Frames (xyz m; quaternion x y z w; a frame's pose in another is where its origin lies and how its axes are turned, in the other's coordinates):
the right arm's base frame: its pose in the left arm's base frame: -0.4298 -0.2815 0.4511 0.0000 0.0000 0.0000 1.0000
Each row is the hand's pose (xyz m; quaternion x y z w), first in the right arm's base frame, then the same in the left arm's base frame.
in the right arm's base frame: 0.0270 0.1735 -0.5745 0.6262 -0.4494 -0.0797 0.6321
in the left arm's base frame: -0.4028 -0.1080 -0.1234 0.6262 -0.4494 -0.0797 0.6321
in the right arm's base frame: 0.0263 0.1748 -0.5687 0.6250 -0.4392 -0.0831 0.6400
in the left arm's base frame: -0.4035 -0.1067 -0.1176 0.6250 -0.4392 -0.0831 0.6400
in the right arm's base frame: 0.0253 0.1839 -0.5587 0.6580 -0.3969 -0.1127 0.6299
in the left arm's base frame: -0.4045 -0.0976 -0.1076 0.6580 -0.3969 -0.1127 0.6299
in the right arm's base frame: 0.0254 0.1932 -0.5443 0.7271 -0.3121 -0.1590 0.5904
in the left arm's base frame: -0.4044 -0.0883 -0.0932 0.7271 -0.3121 -0.1590 0.5904
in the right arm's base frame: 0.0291 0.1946 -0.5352 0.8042 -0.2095 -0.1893 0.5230
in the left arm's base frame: -0.4007 -0.0869 -0.0841 0.8042 -0.2095 -0.1893 0.5230
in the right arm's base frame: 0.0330 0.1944 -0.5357 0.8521 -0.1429 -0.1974 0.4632
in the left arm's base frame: -0.3968 -0.0871 -0.0846 0.8521 -0.1429 -0.1974 0.4632
